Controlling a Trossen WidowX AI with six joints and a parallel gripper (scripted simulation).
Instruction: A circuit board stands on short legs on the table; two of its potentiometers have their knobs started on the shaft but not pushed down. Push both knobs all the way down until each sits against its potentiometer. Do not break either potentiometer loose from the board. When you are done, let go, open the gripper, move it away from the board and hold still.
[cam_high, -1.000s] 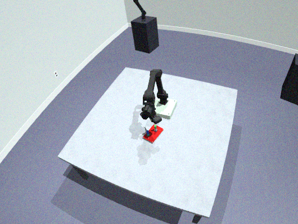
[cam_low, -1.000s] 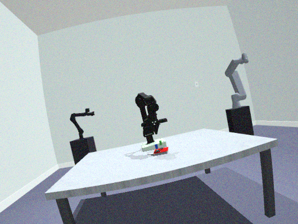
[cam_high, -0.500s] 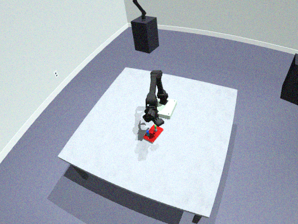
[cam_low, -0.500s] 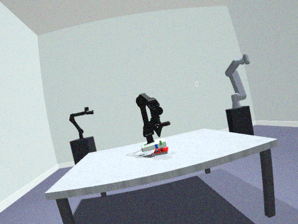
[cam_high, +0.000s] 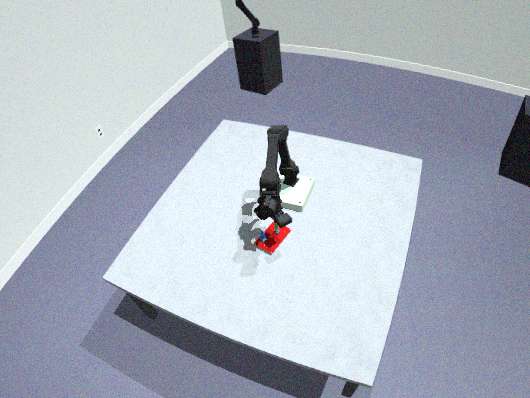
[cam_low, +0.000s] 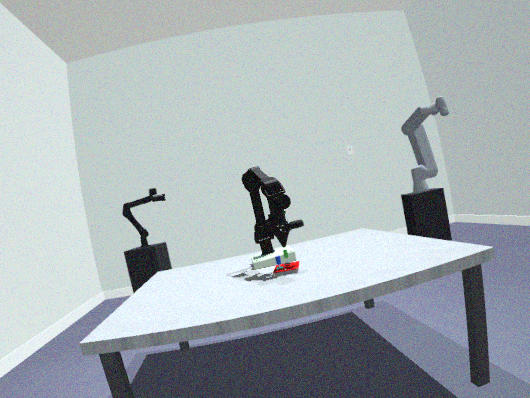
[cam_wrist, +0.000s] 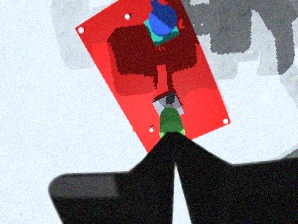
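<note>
The green knob is 30 mm below my gripper tip. Round my gripper tip: blue knob 70 mm ahead, 30 mm to the right, 30 mm below.
</note>
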